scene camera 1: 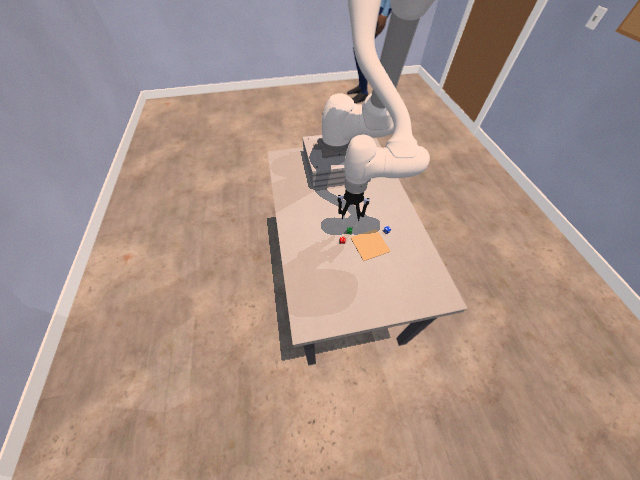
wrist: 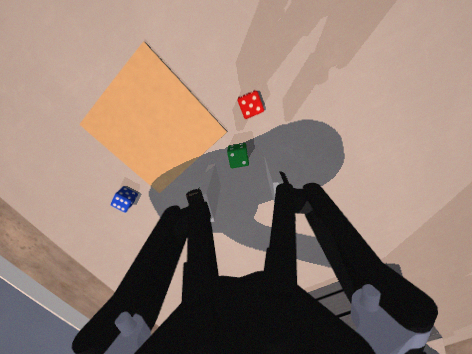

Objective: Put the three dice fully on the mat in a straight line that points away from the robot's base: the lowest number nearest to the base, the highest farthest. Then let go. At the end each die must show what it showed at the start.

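Places are measured from the arm's base along level axes (x ahead, y up, z right), in millimetres.
Pixels of known places: gripper, fingertip midpoint: (scene camera 1: 349,223) (wrist: 241,170); arm's base at its link origin: (scene camera 1: 335,147).
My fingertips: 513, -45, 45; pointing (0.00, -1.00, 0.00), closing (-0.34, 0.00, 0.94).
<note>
For each thing: its top centre in the pictures, then the offset to it from my fingertips, as dx, dy, dz. Level surfaces: height alone.
- red die at its top centre: (wrist: 251,105) (scene camera 1: 342,238) +48, -45, +41
- green die at its top centre: (wrist: 238,158) (scene camera 1: 349,229) +0, -45, -5
- blue die at its top centre: (wrist: 120,203) (scene camera 1: 387,228) +28, -45, -188
- orange square mat at its top centre: (wrist: 152,128) (scene camera 1: 370,244) +88, -66, -84
- table at its surface level: dy -70
The red die (scene camera 1: 342,240) (wrist: 251,105) shows five pips on top and lies on the table beside the mat. The green die (scene camera 1: 349,230) (wrist: 238,156) shows two pips on its largest visible face and lies off the mat, near one corner. The blue die (scene camera 1: 387,229) (wrist: 124,199) lies off the mat's other side; its brighter face shows six pips. The orange square mat (scene camera 1: 370,245) (wrist: 150,112) bears no die. My gripper (scene camera 1: 351,218) (wrist: 241,170) is partly open and empty, pointing down above the table, close to the green die in the scene view.
The table (scene camera 1: 403,289) stands under all the dice. The robot's base sits on a grey block (scene camera 1: 327,178) at the table's far end. The arm's shadow covers the green die and one mat corner. A person (scene camera 1: 360,77) stands behind the arm, partly hidden.
</note>
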